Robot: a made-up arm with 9 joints. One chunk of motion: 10 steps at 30 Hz.
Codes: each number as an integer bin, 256 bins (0 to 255) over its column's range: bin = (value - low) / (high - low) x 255, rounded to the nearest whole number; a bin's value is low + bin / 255 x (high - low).
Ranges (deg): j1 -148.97..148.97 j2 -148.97..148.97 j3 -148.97..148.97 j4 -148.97..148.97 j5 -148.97..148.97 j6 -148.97..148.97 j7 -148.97..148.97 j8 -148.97..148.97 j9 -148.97..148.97
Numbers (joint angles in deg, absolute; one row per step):
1: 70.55 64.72 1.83 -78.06 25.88 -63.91 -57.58 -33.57 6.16
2: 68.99 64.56 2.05 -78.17 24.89 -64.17 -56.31 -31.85 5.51
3: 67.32 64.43 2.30 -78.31 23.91 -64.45 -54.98 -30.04 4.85
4: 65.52 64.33 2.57 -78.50 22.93 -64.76 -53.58 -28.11 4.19
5: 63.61 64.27 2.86 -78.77 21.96 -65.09 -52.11 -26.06 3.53
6: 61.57 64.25 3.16 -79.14 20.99 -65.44 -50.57 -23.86 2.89
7: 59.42 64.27 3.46 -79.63 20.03 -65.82 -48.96 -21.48 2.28
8: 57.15 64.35 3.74 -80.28 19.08 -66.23 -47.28 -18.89 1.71
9: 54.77 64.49 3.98 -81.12 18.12 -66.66 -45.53 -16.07 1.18
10: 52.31 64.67 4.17 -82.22 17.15 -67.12 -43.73 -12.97 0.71
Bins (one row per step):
1: 188 183 129 61 150 73 78 99 133
2: 187 183 129 61 149 73 79 100 132
3: 185 183 129 60 148 72 80 102 132
4: 184 183 130 60 147 72 82 103 131
5: 182 183 130 60 146 72 83 105 131
6: 180 182 130 60 145 71 84 107 130
7: 178 183 130 59 145 71 86 109 129
8: 176 183 131 59 144 71 87 111 129
9: 174 183 131 58 143 70 89 114 129
10: 172 183 131 57 142 70 90 116 128

